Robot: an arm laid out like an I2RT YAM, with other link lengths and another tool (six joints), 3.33 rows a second.
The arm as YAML. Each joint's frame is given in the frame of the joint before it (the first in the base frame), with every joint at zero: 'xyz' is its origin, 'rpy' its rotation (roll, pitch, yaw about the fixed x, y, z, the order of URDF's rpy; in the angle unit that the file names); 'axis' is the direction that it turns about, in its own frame. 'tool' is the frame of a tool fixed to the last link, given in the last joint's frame.
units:
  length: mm
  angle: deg
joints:
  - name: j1
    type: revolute
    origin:
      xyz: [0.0, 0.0, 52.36]
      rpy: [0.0, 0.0, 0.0]
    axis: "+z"
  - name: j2
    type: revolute
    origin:
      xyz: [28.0, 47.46, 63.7]
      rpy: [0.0, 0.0, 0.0]
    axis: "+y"
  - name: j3
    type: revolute
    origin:
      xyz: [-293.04, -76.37, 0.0]
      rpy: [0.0, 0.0, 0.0]
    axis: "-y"
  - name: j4
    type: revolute
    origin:
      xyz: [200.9, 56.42, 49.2]
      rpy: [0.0, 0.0, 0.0]
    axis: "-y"
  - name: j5
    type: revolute
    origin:
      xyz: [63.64, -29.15, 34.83]
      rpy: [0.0, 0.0, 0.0]
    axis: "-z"
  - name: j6
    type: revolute
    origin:
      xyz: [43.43, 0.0, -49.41]
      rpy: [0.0, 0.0, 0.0]
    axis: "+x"
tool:
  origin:
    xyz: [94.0, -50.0, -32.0]
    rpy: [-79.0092, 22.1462, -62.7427]
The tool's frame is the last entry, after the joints.
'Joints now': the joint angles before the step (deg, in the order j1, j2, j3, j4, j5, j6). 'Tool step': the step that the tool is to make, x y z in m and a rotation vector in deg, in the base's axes. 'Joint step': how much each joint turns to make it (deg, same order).
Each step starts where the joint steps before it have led.
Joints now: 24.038 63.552 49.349 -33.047 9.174 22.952
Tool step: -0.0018 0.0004 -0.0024 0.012 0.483 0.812
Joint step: -0.048 -0.196 -0.515 -0.041 -0.734 -0.499
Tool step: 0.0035 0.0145 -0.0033 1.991 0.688 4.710
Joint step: 1.046 0.955 -0.159 1.458 -4.023 -1.289
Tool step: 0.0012 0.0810 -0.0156 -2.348 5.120 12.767
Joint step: 18.682 12.104 4.330 1.692 3.037 5.173
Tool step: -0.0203 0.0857 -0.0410 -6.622 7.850 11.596
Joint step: 15.286 17.981 6.885 0.483 0.195 4.185
